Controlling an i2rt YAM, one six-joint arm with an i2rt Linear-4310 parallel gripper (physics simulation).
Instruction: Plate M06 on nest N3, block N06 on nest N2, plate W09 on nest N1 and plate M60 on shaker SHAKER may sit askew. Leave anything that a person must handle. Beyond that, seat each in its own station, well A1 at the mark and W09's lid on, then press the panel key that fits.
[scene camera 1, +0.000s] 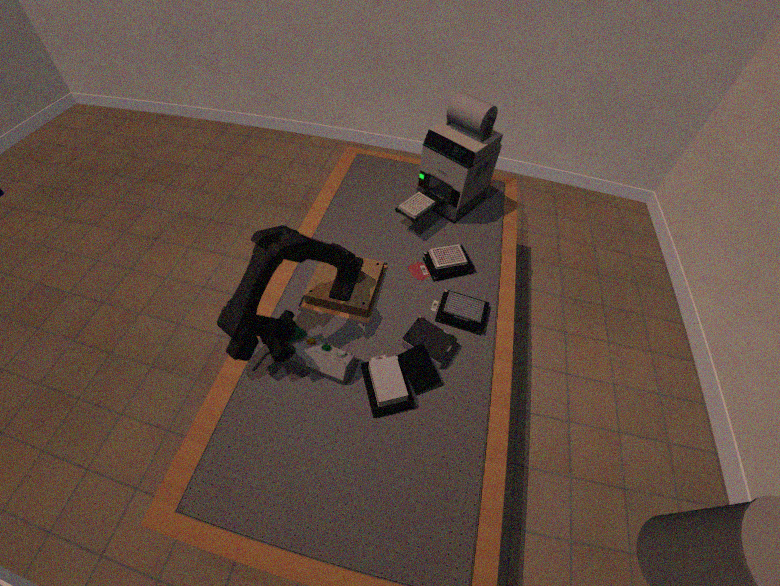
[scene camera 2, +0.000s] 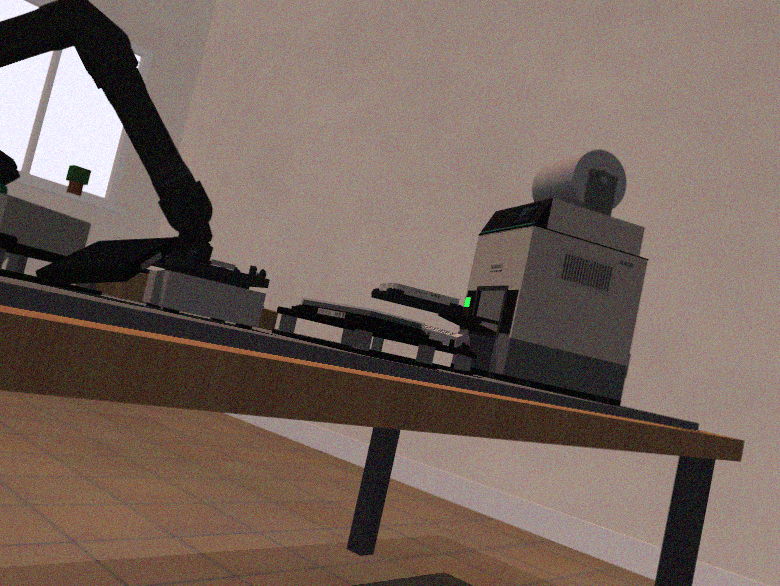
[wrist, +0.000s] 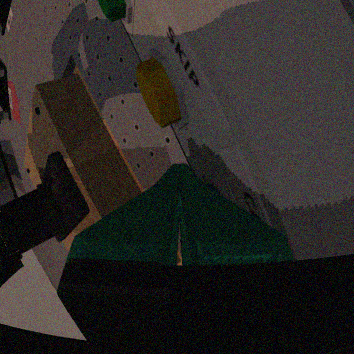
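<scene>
My gripper (scene camera 1: 297, 332) (wrist: 179, 175) is shut and empty, its green fingertips together over the panel's near end. The panel (scene camera 1: 327, 364) (wrist: 260, 100) has a yellow key (scene camera 1: 310, 340) (wrist: 158, 92) by the word SKIP, just beyond the tips, and a green key (scene camera 1: 325, 347) (wrist: 114, 7) farther along. The fingertips hide part of the panel. A tall white plate or block (scene camera 1: 388, 378) sits on a black nest (scene camera 1: 377, 412). A grey-topped plate (scene camera 1: 465, 304) and a pale plate with wells (scene camera 1: 447, 255) sit on two other nests. Another plate (scene camera 1: 416, 205) (scene camera 2: 416, 292) lies on the machine's tray. Labels, lid and exact seating are unreadable.
The machine (scene camera 1: 450, 163) (scene camera 2: 567, 302) shows a green light. A dark flat-topped device (scene camera 1: 430, 340) (scene camera 2: 214, 299) and a black pad (scene camera 1: 421, 368) lie between nests. A red card (scene camera 1: 416, 270) lies by one nest. The arm stands on a wooden base (scene camera 1: 373, 289).
</scene>
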